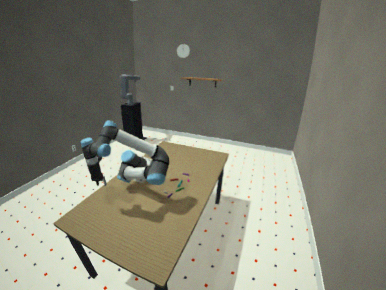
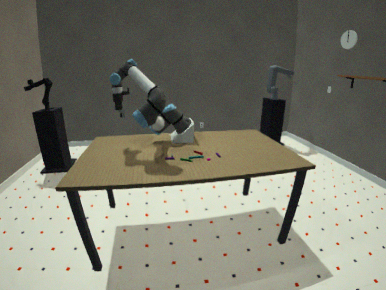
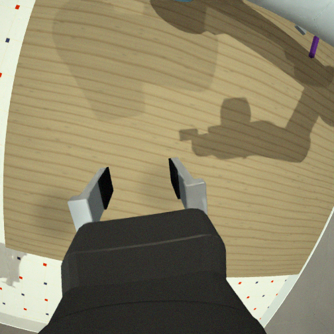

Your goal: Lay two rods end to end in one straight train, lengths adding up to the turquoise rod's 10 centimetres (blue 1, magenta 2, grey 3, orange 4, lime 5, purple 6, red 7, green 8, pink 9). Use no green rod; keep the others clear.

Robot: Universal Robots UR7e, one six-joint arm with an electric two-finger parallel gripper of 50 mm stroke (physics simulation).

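Where they show: gripper, fingertip midpoint: point(image 1: 102, 185) point(image 2: 122, 117); arm's base, origin of the base link: point(image 1: 139, 164) point(image 2: 184, 127).
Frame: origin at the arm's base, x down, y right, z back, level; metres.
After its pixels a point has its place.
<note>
The turquoise rod point(image 1: 180, 184) @(x 0.093, y 0.028, z -0.409 m) point(image 2: 196, 157) @(x 0.100, y 0.008, z -0.409 m) lies on the table. The red rod point(image 1: 174, 179) @(x 0.094, y -0.026, z -0.339 m) point(image 2: 198, 152) @(x 0.095, y -0.025, z -0.339 m) and a green rod point(image 1: 180, 190) @(x 0.100, y 0.097, z -0.436 m) point(image 2: 186, 160) @(x 0.099, y 0.084, z -0.442 m) lie close to it, apart from each other. A short magenta rod point(image 1: 188, 180) @(x 0.094, y -0.056, z -0.462 m) point(image 2: 209, 159) @(x 0.098, y -0.064, z -0.463 m) lies near one purple rod point(image 1: 186, 174) @(x 0.095, y -0.143, z -0.412 m) point(image 2: 218, 155) @(x 0.096, y -0.144, z -0.417 m). Another purple rod point(image 1: 170, 195) @(x 0.098, y 0.184, z -0.393 m) point(image 2: 170, 158) @(x 0.098, y 0.179, z -0.391 m) point(image 3: 313, 47) lies beside a small grey rod point(image 1: 166, 192) @(x 0.097, y 0.163, z -0.348 m) point(image 3: 300, 30) with a gap between them. My gripper point(image 1: 101, 183) @(x -0.116, y 0.498, z -0.023 m) point(image 2: 122, 114) @(x -0.116, y 0.498, z -0.023 m) point(image 3: 140, 174) is open and empty, high up and well away from the rods.
The wooden table point(image 1: 100, 220) @(x 0.103, y 0.618, z -0.047 m) point(image 2: 270, 160) @(x 0.104, y -0.467, z -0.570 m) point(image 3: 150, 140) carries the arm's white base point(image 2: 183, 133) @(x 0.024, y 0.031, z -0.096 m) near its rear edge. The arm's shadow falls across the table near the rods. Black pedestals point(image 1: 132, 120) point(image 2: 52, 140) with other arms stand off the table. A wall shelf point(image 1: 201, 79) hangs beyond.
</note>
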